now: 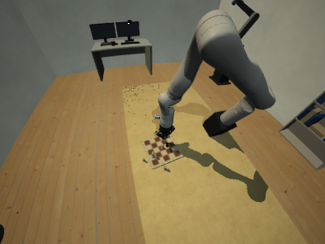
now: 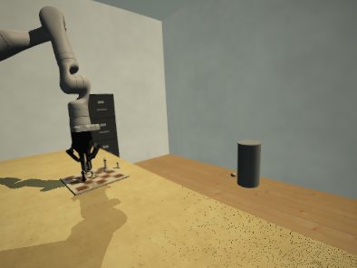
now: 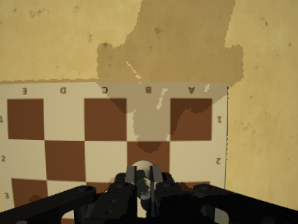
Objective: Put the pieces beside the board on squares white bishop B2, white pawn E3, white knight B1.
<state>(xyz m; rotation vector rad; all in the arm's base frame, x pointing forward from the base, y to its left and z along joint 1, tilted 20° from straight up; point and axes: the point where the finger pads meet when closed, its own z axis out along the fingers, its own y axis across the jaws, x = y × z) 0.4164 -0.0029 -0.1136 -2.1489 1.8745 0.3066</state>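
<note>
My hand is 40 mm to the right of the black chess piece, 40 mm above it and 10 mm past it. The rest, counted from my hand: chessboard 70 mm below, 40 mm to the left, 30 mm ahead.
</note>
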